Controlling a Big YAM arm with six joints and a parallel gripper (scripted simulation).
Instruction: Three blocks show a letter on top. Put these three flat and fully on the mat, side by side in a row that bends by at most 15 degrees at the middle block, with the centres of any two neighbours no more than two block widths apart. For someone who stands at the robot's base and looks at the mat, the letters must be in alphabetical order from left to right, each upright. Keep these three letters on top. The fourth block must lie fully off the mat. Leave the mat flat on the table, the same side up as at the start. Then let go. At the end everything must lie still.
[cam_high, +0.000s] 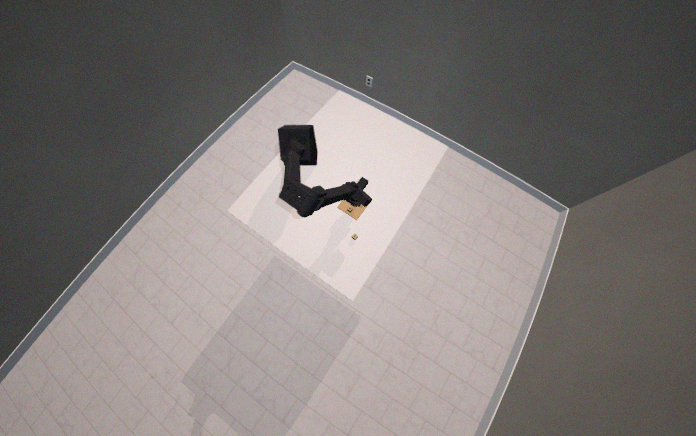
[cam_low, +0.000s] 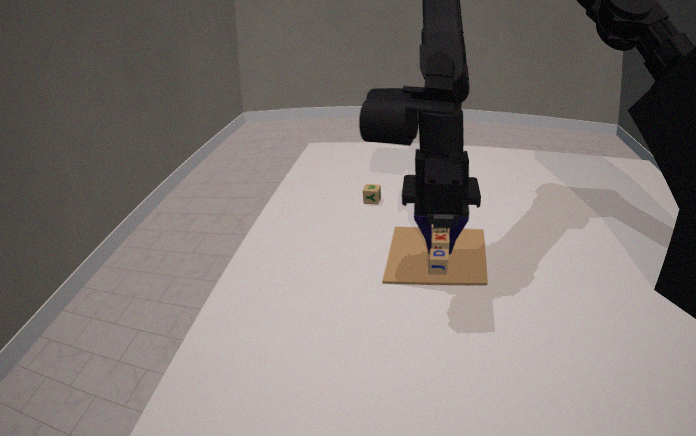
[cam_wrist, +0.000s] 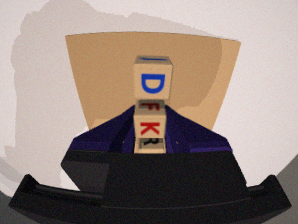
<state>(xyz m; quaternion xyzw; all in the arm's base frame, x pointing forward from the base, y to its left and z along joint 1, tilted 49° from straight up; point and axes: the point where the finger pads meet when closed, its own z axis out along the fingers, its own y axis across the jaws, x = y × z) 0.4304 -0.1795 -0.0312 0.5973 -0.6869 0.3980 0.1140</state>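
Right now my hand is 10 mm above the mat. Round my hand: letter block 10 mm behind, 40 mm to the right.
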